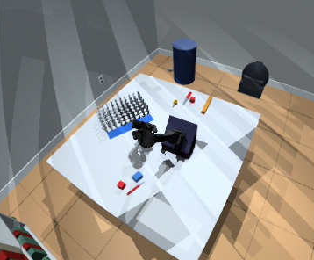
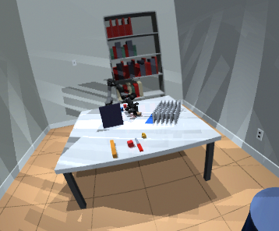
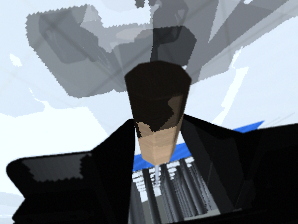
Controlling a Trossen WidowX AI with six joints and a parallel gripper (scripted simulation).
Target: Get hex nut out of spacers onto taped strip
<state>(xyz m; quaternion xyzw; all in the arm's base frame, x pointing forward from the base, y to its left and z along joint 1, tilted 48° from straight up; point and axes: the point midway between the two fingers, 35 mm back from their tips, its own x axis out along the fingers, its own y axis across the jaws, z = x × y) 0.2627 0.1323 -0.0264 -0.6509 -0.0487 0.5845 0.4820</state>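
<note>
My gripper tip is now 17 cm short of the blue taped strip, 4 cm to the left of it and 3 cm above it. Round my gripper tip: red pen: 34 cm to the left, 21 cm behind, 3 cm below; then wooden-handled hook tool: 9 cm ahead, 5 cm to the right; then blue cube: 29 cm to the left, 17 cm behind, 1 cm below.
</note>
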